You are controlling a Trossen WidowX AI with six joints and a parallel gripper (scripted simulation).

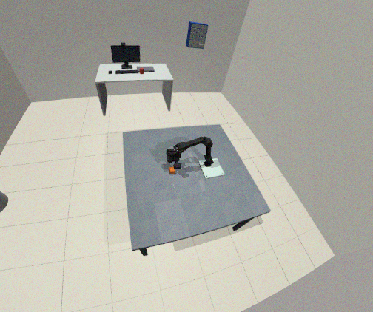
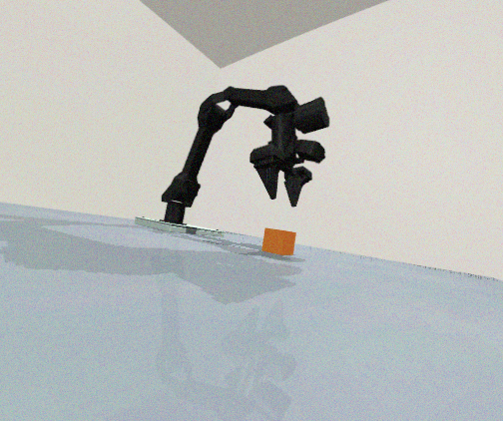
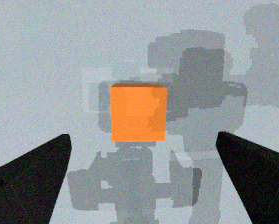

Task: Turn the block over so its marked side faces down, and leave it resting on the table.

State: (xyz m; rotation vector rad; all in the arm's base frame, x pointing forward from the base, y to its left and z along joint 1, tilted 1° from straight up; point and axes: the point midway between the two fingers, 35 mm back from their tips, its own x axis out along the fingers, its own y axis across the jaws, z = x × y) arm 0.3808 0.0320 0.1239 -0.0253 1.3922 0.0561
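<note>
The orange block is 90 mm below my gripper tip and 10 mm behind it.
</note>
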